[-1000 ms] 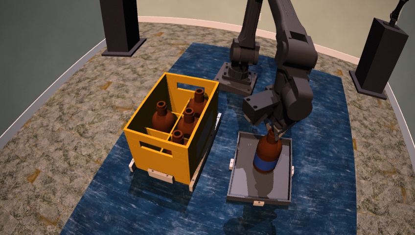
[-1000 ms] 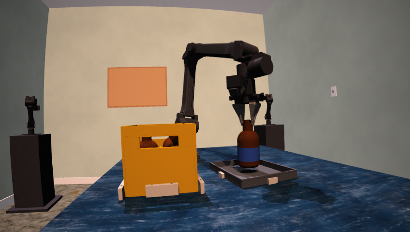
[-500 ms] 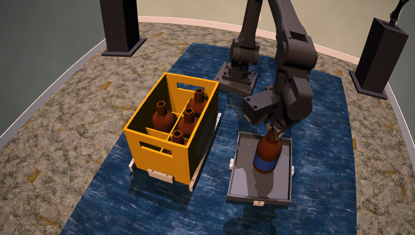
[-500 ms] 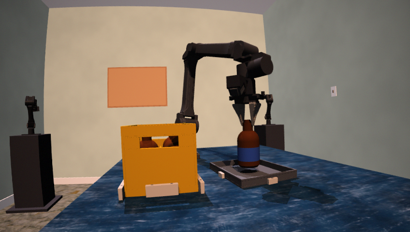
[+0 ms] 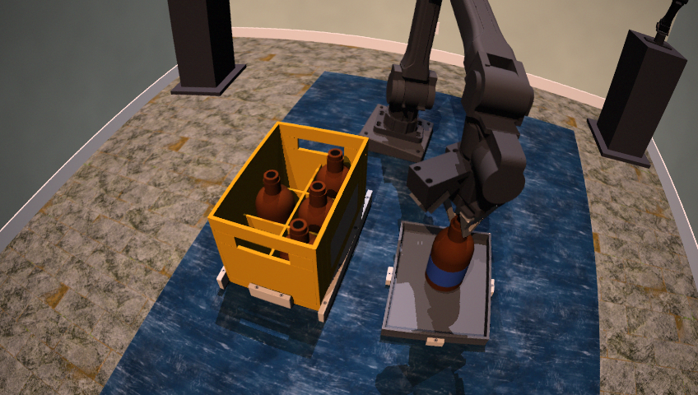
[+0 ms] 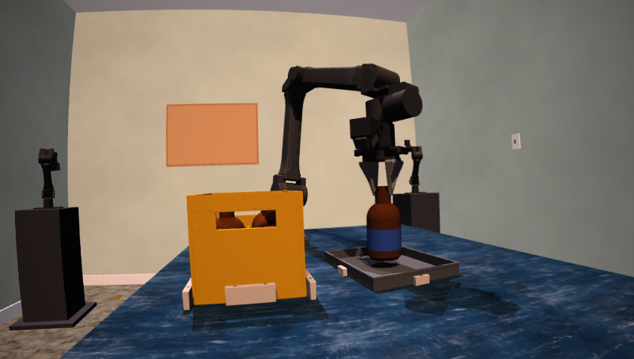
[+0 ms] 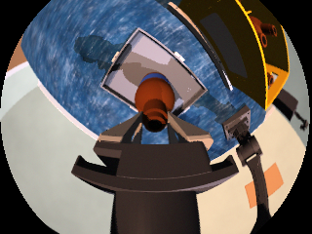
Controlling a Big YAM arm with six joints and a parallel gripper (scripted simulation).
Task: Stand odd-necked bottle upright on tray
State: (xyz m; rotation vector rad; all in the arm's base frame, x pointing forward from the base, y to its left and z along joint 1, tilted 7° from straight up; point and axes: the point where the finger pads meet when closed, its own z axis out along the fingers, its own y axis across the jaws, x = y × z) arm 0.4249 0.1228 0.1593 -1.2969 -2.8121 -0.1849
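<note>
The dark grey tray is 150 mm below my hand. From my hand the other things lie so: orange crate: 280 mm to the right, 80 mm below, 40 mm behind.
</note>
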